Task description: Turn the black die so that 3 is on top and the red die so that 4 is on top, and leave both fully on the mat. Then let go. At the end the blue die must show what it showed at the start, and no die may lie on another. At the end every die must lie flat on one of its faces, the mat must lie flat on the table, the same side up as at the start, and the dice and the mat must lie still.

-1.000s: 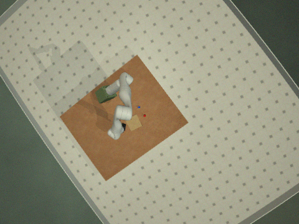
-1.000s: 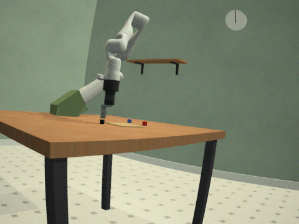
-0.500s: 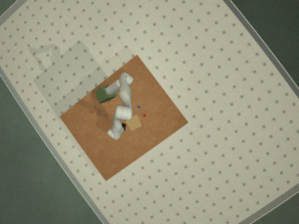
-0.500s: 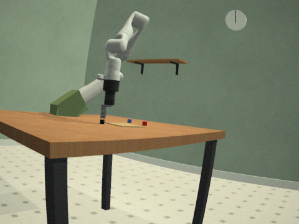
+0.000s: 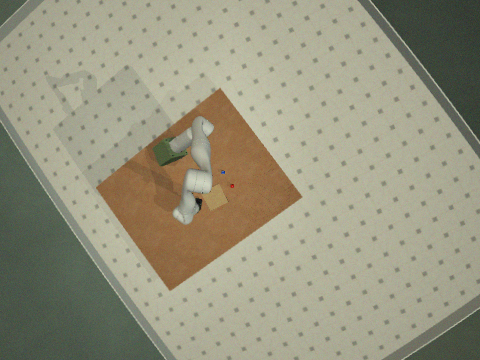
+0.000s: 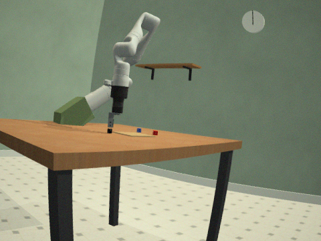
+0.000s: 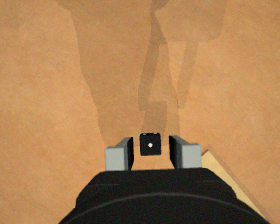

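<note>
Now: hand 3 cm above the black die. Round my hand: tan mat: 11 cm to the left, 4 cm below, 4 cm ahead; then blue die: 25 cm to the left, 6 cm behind, 3 cm below; then red die: 25 cm to the left, 5 cm ahead, 3 cm below.
</note>
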